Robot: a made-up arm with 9 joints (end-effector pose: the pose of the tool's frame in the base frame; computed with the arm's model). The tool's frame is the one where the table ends.
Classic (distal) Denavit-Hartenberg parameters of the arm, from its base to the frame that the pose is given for. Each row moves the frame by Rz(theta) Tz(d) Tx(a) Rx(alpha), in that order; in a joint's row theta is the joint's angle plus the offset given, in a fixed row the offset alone. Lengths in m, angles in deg.
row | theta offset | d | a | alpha
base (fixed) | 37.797 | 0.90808 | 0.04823 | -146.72
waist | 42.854 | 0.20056 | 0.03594 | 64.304
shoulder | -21.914 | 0.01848 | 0.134 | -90
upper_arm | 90 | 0.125 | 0.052 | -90
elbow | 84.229 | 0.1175 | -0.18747 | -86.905
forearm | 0 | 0.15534 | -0.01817 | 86.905
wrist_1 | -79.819 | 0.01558 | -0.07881 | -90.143
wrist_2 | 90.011 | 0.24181 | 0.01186 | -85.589
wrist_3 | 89.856 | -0.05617 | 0.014 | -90
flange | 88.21 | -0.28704 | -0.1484 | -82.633
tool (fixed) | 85.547 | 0.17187 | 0 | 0
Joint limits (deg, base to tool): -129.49..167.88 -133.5..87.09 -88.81..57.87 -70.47..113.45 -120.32..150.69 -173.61..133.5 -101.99..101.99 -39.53..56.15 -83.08..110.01
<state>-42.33 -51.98 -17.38 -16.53 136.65 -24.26 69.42 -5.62 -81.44</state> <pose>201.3 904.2 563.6 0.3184 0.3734 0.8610 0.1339</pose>
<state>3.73 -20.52 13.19 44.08 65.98 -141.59 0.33 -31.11 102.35</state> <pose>125.4 -322.6 339.4 0.6792 -0.0462 0.2946 -0.6707</pose>
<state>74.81 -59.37 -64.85 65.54 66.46 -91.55 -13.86 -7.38 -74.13</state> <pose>124.4 -328.3 1213.3 0.7948 0.2169 -0.4205 -0.3800</pose>
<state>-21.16 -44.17 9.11 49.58 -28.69 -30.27 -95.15 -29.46 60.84</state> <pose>-1.0 40.0 732.8 0.4414 0.0108 -0.2644 -0.8574</pose>
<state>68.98 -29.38 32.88 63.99 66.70 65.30 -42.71 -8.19 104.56</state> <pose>-339.0 -301.5 423.5 0.4280 0.4053 -0.7073 -0.3902</pose>
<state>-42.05 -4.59 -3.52 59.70 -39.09 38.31 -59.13 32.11 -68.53</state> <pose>-178.3 175.0 507.6 0.5560 0.4475 -0.6889 0.1263</pose>
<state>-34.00 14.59 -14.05 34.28 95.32 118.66 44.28 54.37 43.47</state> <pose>-103.4 -146.6 473.6 0.6856 0.6218 -0.2483 -0.2857</pose>
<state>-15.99 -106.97 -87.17 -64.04 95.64 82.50 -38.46 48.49 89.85</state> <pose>252.5 -80.0 651.1 0.4716 0.8349 0.2348 0.1594</pose>
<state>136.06 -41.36 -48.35 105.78 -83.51 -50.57 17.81 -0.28 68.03</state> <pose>-546.1 230.0 877.2 0.4222 -0.4463 0.1658 0.7714</pose>
